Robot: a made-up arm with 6 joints.
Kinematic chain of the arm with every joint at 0, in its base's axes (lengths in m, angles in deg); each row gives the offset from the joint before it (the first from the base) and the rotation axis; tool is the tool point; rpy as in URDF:
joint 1: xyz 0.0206 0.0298 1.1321 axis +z
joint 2: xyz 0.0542 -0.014 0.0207 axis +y
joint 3: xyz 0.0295 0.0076 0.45 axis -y
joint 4: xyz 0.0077 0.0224 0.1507 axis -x
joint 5: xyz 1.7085 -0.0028 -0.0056 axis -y
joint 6: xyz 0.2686 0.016 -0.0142 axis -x
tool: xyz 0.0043 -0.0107 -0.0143 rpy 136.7 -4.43 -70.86
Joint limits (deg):
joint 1: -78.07..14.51
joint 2: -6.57..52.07
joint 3: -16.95..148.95
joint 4: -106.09..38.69
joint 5: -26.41..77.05
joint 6: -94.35..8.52
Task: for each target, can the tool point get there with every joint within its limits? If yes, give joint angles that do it. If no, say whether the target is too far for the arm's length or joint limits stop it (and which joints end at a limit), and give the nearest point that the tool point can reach.
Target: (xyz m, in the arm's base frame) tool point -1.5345 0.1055 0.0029
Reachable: no: joint limits stop it (at a limit: joint 2, joint 3, joint 5, joint 6) | nearest point -1.7528 0.1161 1.9786 | short by 1.988 m
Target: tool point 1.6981 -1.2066 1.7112
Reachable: yes | joints -38.03 10.63 3.57 6.32 57.79 -61.58
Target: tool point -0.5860 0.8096 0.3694
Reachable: no: joint limits stop it (at a limit: joint 2, joint 3, joint 5, joint 6) | nearest point -1.0695 1.4312 1.9786 | short by 1.792 m
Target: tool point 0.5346 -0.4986 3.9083
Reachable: no: too far | nearest point 0.4693 -0.4314 3.5303 | short by 0.389 m
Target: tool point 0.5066 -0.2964 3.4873
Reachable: yes | joints -32.34 34.28 112.18 -88.37 14.55 -45.23
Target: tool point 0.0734 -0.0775 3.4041
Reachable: yes | joints 5.30 40.28 132.82 -62.40 42.06 -56.78
